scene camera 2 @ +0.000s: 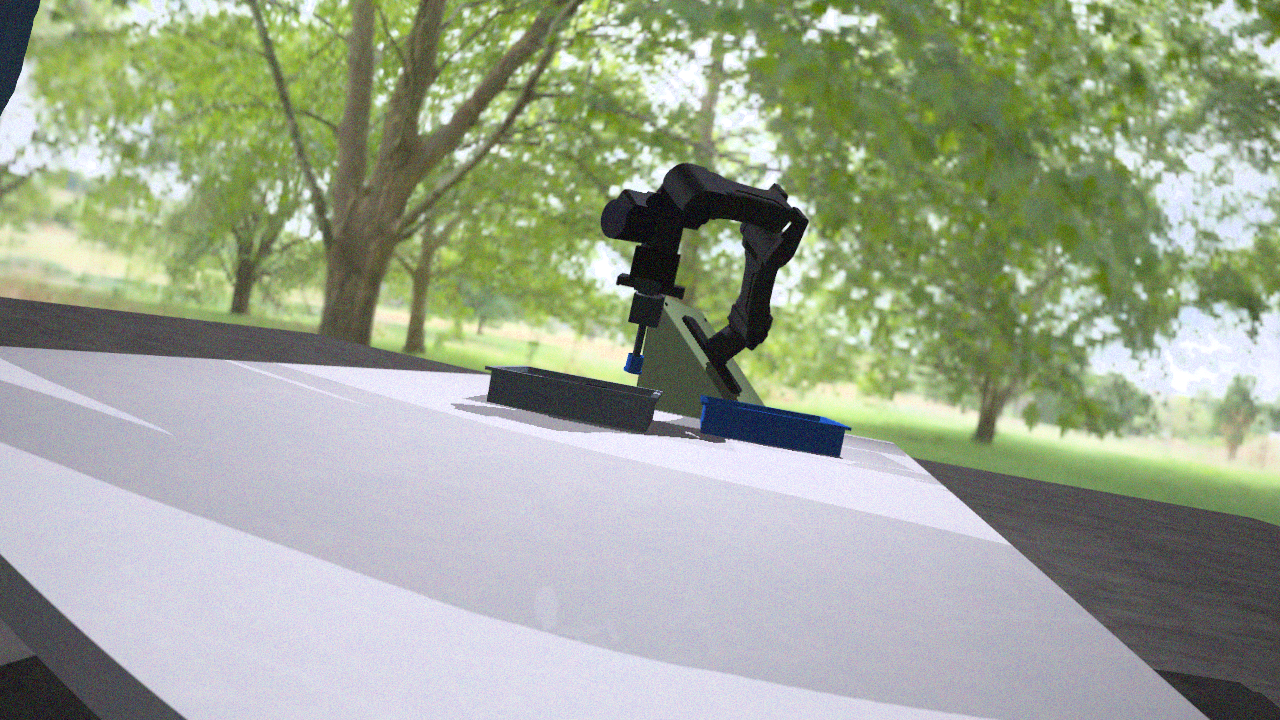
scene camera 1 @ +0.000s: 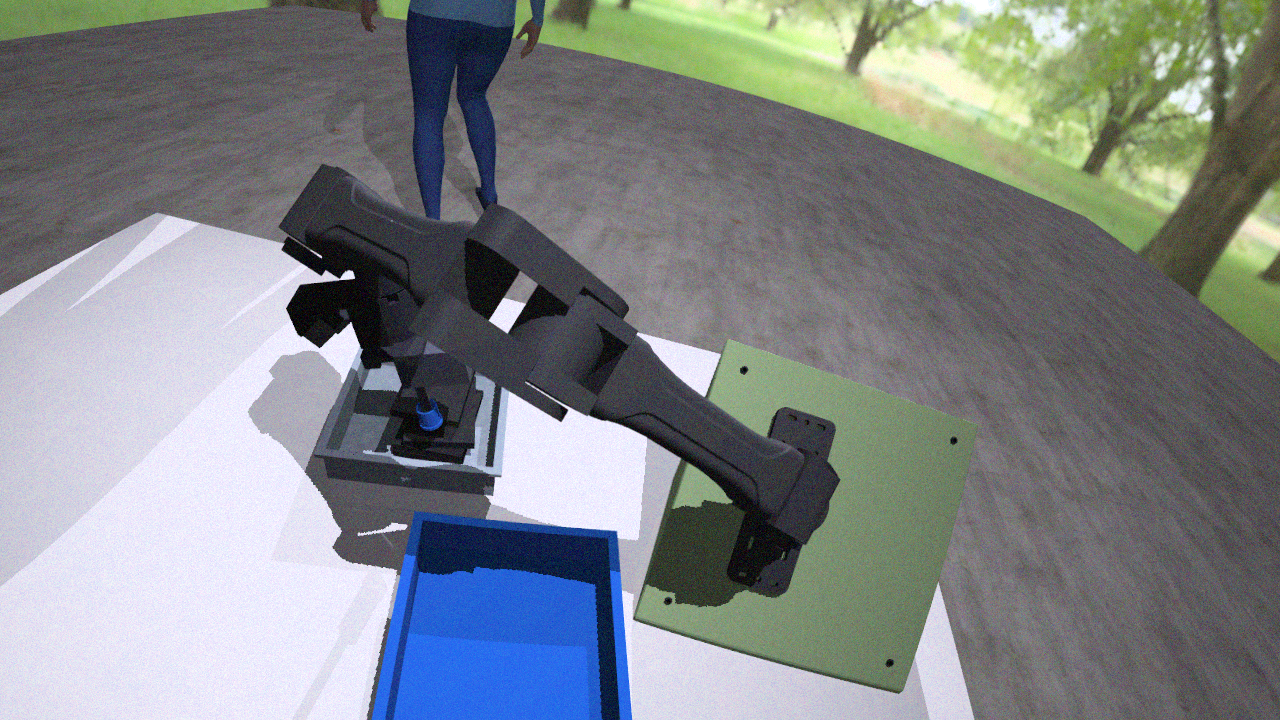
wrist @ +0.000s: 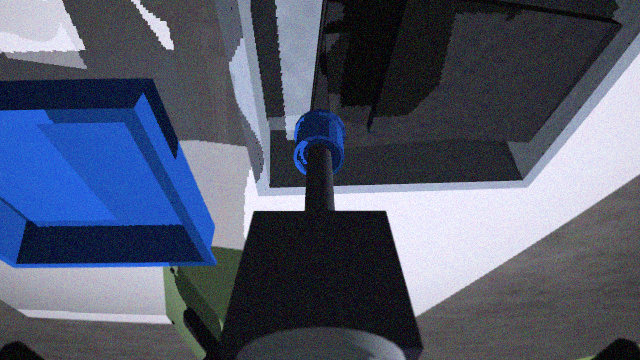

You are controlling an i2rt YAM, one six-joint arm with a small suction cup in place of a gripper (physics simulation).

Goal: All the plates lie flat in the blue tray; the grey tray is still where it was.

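Places are measured from the arm's base along level axes (x ahead, y left, z up), in metres.
Pixels of known places: hand, tool point: (scene camera 2: 632,371) (scene camera 1: 431,421) (wrist: 319,133); arm's base, link origin: (scene camera 2: 710,355) (scene camera 1: 781,500).
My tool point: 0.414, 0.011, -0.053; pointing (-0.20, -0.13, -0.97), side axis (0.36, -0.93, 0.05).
Note:
Ahead of a thing's pixels: the offset from my tool point to its top centre, as dx, dy, dz. Level surfaces: height alone.
The grey tray @(+0.046, -0.061, -0.027) (scene camera 1: 405,472) (scene camera 2: 573,399) (wrist: 577,117) stands on the white table, left of the arm's base. Dark flat plates (scene camera 1: 453,445) (wrist: 451,85) lie stacked inside it, partly in the arm's shadow. The blue tray @(-0.184, +0.189, -0.027) (scene camera 1: 399,609) (scene camera 2: 773,427) (wrist: 181,178) stands in front of the grey tray, nearer scene camera 1, and shows only its bare blue floor. My gripper, a blue suction cup (scene camera 1: 429,416) (scene camera 2: 633,362) (wrist: 318,138), hangs a little above the grey tray's rim, over the plates. Nothing hangs from it.
The arm stands on a green base plate (scene camera 1: 859,555) (scene camera 2: 666,357) at the table's right side. A person in blue (scene camera 1: 452,89) stands on the dark ground beyond the table's far edge. The white table @(dz -0.077) (scene camera 1: 133,537) (scene camera 2: 447,555) stretches wide to the left.

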